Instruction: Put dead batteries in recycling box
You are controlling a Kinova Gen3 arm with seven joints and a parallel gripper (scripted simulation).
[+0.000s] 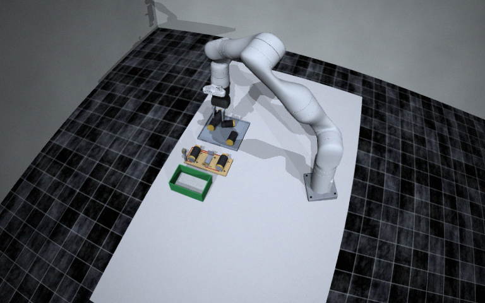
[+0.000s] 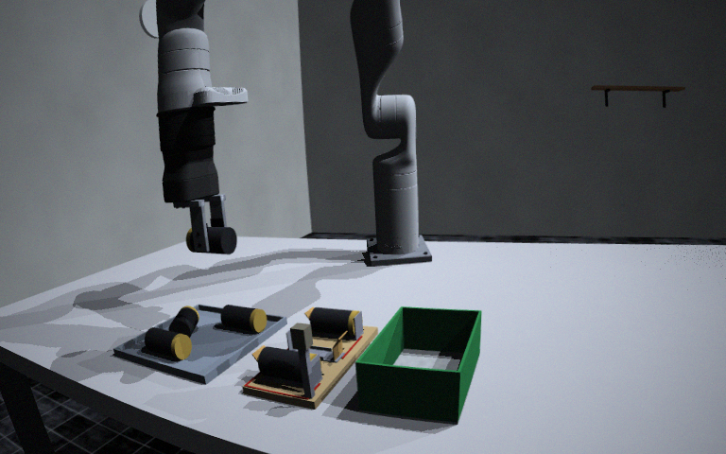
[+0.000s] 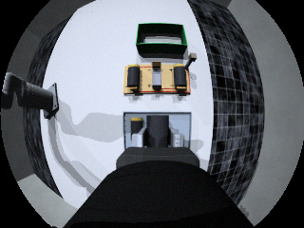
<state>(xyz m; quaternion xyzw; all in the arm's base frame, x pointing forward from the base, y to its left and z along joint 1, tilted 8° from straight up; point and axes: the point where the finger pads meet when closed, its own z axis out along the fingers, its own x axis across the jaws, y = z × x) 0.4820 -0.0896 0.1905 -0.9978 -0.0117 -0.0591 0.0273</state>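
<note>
My hand is 150 mm above the grey tray and 50 mm to the left of it. Round my hand: green recycling box 280 mm to the left, 140 mm below, 10 mm ahead.
</note>
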